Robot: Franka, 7 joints.
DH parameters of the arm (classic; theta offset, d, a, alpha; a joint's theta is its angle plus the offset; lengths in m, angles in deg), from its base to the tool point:
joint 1: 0 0.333 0 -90
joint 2: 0 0 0 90
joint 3: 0 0.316 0.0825 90
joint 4: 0 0 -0.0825 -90
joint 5: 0 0.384 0 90
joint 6: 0 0 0.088 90
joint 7: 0 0.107 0 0
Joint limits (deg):
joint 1: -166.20..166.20
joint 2: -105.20..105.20
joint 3: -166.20..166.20
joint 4: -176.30..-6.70
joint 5: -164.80..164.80
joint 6: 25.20..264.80
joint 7: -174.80..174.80
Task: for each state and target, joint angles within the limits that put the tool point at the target. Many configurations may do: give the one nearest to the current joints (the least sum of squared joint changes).
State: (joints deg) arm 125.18 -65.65 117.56 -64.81 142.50 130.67 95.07
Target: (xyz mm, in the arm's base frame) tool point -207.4 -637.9 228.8
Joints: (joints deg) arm 127.10 -63.25 115.82 -101.12 142.54 140.85 95.07
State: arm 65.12 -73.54 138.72 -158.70 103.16 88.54 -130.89
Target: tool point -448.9 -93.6 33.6
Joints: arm 64.75 -63.46 126.23 -128.76 110.65 90.63 -130.89
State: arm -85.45 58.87 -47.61 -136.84 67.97 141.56 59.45
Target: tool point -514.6 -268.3 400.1
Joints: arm -72.16 49.95 -85.99 -122.28 68.47 153.32 59.45
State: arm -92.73 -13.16 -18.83 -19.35 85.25 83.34 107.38
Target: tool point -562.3 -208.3 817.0
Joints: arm -135.50 16.36 -45.48 -57.22 76.17 89.30 107.38
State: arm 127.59 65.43 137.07 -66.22 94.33 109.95 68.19
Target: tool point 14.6 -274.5 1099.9
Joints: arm 139.72 18.87 148.54 -57.79 97.56 118.28 68.19
